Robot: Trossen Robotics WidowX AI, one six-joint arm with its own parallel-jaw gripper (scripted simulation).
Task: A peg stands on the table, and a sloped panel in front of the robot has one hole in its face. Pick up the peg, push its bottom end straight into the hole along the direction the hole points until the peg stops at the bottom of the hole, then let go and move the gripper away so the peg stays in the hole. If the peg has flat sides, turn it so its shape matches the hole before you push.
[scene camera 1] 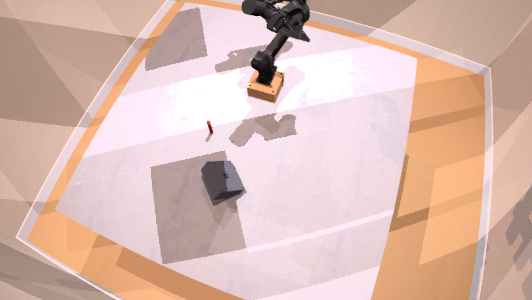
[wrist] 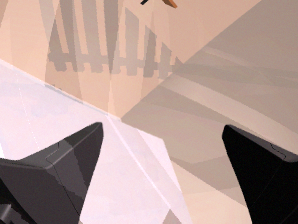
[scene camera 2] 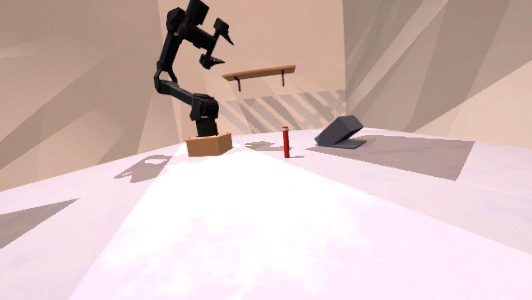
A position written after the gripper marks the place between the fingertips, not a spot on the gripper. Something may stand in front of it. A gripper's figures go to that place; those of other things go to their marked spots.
Labels:
The gripper (scene camera 2: pixel 228 53) is 0.75 m from the lens. A sloped panel (scene camera 2: pixel 344 127) is 0.45 m from the lens.

